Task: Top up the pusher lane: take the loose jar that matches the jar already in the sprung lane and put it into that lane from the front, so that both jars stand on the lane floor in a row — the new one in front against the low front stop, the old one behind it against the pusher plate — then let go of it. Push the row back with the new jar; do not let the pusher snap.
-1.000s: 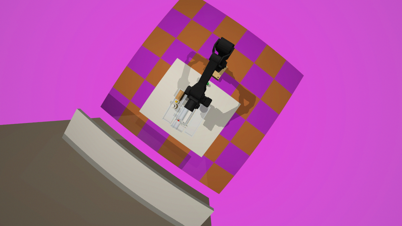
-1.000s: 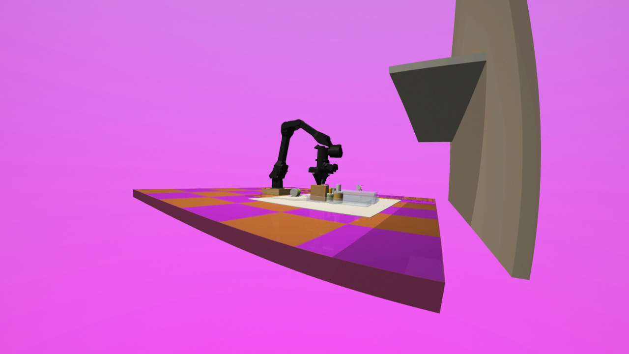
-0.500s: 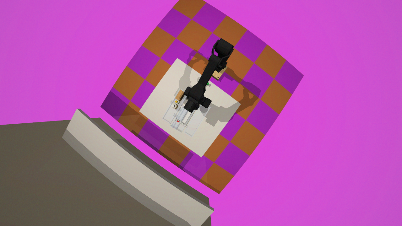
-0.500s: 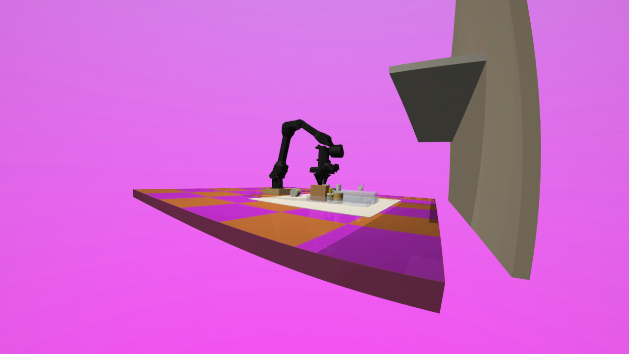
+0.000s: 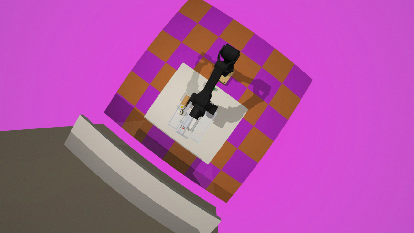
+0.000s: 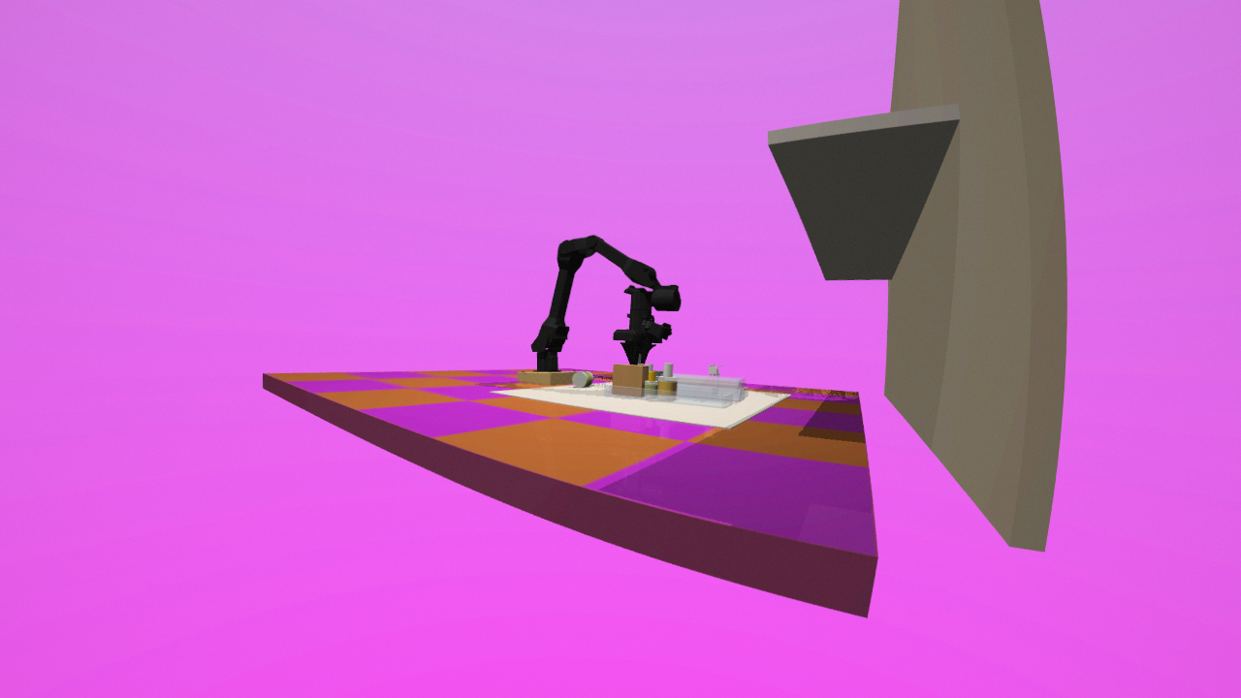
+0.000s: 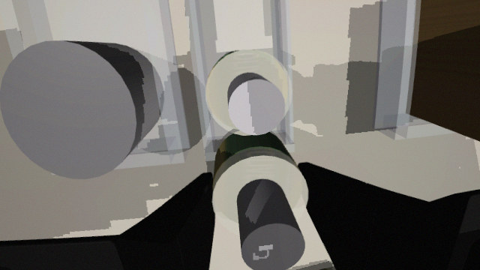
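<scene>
The brown box is 7 cm ahead of my gripper tip, 11 cm to the right of it and 2 cm below it. Round my gripper tip: clear lane rack (17 cm ahead, 1 cm to the left, 4 cm below).
</scene>
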